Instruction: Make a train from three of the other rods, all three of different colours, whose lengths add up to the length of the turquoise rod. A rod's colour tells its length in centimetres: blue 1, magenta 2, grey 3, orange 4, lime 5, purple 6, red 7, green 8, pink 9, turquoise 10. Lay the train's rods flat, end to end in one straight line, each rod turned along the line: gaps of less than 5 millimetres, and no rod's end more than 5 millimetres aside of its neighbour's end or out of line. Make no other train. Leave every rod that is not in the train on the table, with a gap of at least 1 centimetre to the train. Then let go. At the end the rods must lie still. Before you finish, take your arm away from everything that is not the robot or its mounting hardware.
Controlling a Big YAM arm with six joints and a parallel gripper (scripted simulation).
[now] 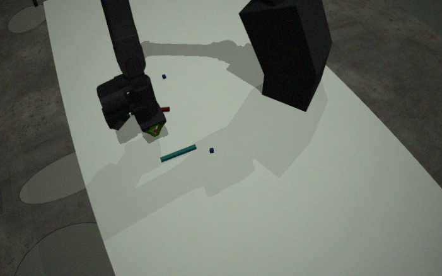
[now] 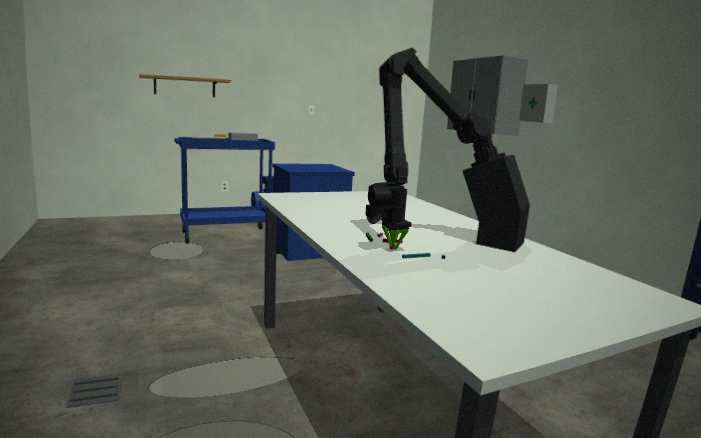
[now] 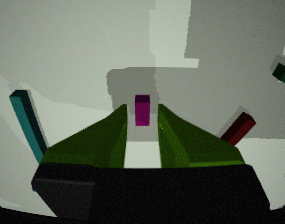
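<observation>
The magenta rod is 10 mm below my hand. From my hand the other things lie so: green rod: 40 mm ahead, 130 mm to the right, 10 mm below; turquoise rod: 40 mm behind, 90 mm to the left, 10 mm below; red rod: 30 mm behind, 70 mm to the right, 10 mm below.
</observation>
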